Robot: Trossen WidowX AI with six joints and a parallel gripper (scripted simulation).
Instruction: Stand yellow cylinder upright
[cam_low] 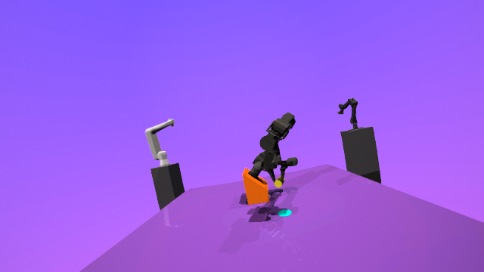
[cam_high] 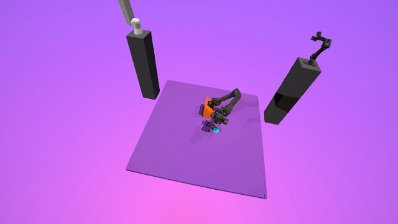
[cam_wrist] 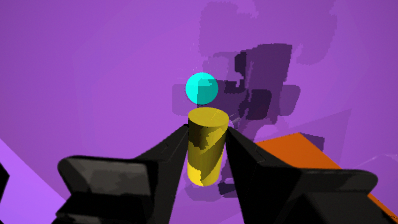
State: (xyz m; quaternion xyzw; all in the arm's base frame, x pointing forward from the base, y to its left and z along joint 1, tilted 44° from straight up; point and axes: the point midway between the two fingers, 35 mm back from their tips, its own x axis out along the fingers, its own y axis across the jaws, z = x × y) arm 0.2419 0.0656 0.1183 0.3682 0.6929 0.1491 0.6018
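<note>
The cyan circle is 140 mm below my gripper tip. Also, from my gripper tip: yellow tall cylinder (20 mm behind, 10 mm to the left).
</note>
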